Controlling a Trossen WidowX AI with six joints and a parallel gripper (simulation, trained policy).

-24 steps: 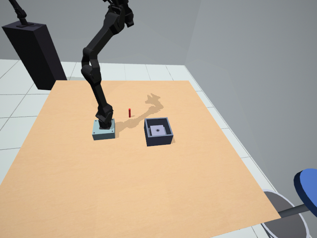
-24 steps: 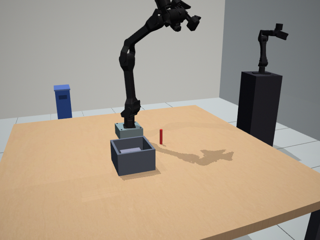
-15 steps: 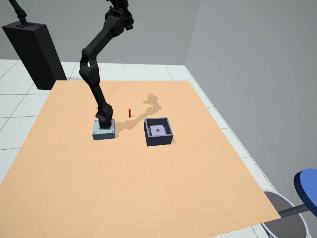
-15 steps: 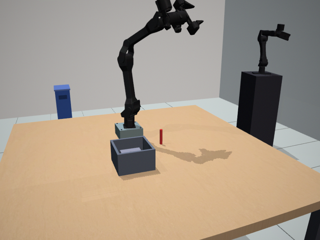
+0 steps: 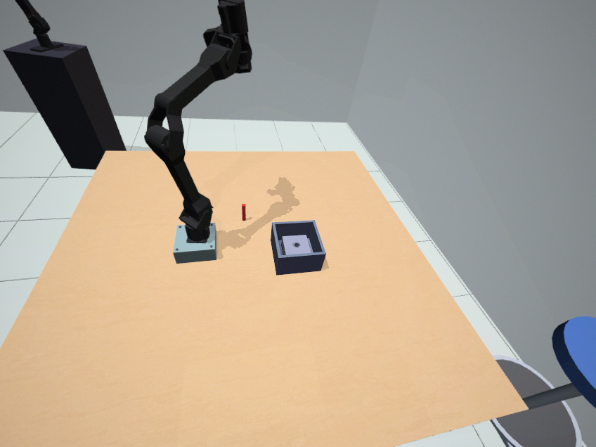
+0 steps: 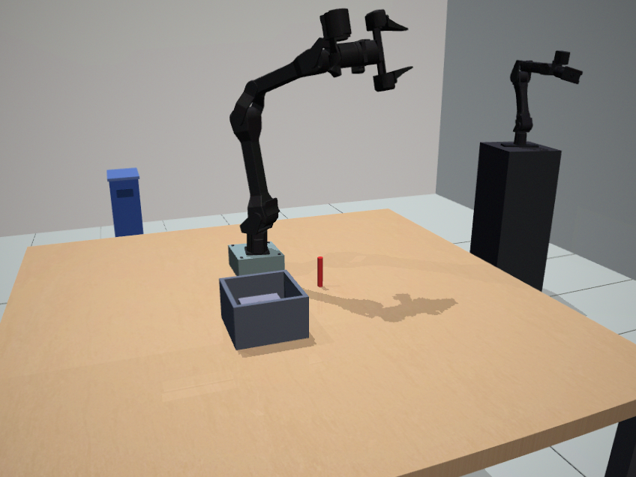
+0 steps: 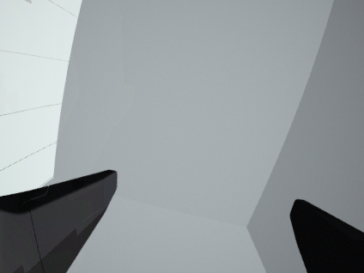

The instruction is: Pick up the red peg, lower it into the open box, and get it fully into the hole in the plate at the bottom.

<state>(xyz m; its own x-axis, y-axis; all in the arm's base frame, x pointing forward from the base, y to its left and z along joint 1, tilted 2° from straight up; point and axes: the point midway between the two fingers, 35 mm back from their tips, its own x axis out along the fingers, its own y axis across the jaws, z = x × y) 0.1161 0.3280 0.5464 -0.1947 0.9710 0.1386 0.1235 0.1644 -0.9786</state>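
Now: gripper tip 4 cm short of the red peg, 23 cm to the left of it and 56 cm above it. The rest, counted from my gripper tip: plate: 24 cm ahead, 40 cm to the right, 55 cm below; dark grey box: 24 cm ahead, 40 cm to the right, 57 cm below.
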